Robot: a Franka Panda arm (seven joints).
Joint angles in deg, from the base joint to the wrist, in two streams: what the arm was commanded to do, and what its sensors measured. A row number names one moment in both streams.
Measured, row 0:
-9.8, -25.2, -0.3, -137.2, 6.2, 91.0, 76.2
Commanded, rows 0 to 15:
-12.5, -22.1, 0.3, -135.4, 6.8, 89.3, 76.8
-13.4, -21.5, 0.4, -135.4, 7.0, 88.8, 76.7
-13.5, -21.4, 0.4, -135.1, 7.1, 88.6, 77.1
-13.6, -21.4, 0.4, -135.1, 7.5, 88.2, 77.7
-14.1, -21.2, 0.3, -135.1, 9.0, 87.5, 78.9
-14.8, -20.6, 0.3, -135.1, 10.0, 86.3, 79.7
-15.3, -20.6, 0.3, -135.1, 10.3, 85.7, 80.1
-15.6, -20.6, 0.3, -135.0, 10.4, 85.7, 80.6
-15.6, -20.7, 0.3, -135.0, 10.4, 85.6, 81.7
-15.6, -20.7, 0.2, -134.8, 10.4, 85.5, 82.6
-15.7, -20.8, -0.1, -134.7, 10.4, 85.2, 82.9
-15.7, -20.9, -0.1, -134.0, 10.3, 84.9, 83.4
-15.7, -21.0, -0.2, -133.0, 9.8, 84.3, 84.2
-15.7, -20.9, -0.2, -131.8, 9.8, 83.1, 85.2
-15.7, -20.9, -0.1, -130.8, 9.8, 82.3, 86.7
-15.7, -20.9, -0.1, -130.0, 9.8, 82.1, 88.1
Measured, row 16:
-15.3, -21.1, -0.4, -134.0, 9.4, 85.7, 83.7
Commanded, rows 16 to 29:
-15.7, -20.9, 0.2, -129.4, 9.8, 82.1, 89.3
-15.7, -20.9, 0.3, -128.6, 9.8, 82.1, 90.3
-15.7, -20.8, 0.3, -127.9, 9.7, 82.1, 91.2
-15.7, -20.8, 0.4, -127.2, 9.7, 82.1, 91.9
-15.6, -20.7, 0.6, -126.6, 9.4, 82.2, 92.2
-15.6, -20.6, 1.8, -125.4, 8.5, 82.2, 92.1
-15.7, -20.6, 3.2, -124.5, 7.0, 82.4, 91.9
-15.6, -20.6, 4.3, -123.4, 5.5, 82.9, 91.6
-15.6, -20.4, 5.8, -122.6, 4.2, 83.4, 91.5
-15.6, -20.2, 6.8, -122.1, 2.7, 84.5, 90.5
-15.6, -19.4, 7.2, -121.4, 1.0, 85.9, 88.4
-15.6, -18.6, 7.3, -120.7, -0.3, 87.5, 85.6
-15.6, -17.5, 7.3, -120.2, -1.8, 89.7, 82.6
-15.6, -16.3, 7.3, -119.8, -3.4, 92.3, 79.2
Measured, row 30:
-15.1, -20.4, 6.9, -122.5, 0.9, 87.4, 87.1
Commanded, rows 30 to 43:
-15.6, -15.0, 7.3, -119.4, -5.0, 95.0, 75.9
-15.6, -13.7, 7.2, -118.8, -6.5, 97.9, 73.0
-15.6, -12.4, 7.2, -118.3, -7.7, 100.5, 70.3
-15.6, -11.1, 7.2, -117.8, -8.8, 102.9, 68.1
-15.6, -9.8, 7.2, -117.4, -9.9, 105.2, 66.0
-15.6, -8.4, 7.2, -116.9, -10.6, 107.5, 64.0
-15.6, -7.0, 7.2, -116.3, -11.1, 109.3, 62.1
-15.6, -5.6, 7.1, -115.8, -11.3, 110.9, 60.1
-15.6, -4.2, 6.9, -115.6, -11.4, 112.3, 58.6
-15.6, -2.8, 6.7, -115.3, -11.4, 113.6, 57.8
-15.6, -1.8, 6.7, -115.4, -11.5, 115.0, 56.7
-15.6, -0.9, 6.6, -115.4, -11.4, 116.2, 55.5
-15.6, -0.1, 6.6, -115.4, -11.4, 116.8, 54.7
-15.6, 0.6, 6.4, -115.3, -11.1, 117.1, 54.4
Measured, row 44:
-15.4, -1.9, 6.5, -116.7, -10.2, 115.6, 56.8
